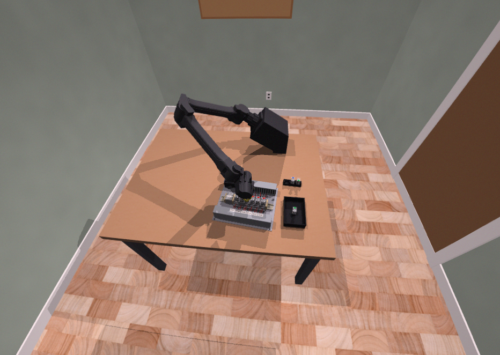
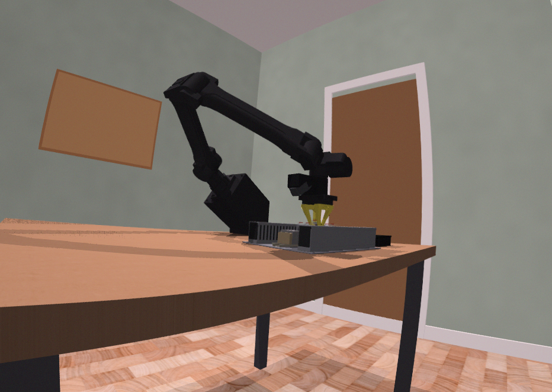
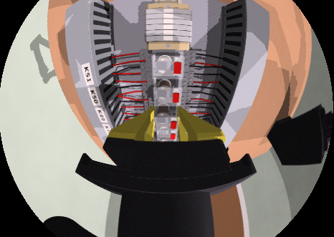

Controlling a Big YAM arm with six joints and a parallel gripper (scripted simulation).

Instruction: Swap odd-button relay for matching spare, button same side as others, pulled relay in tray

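The grey relay panel is 6 cm below my hand. From my hand the other things lie so: black tray 7 cm ahead, 25 cm to the left, 4 cm below.
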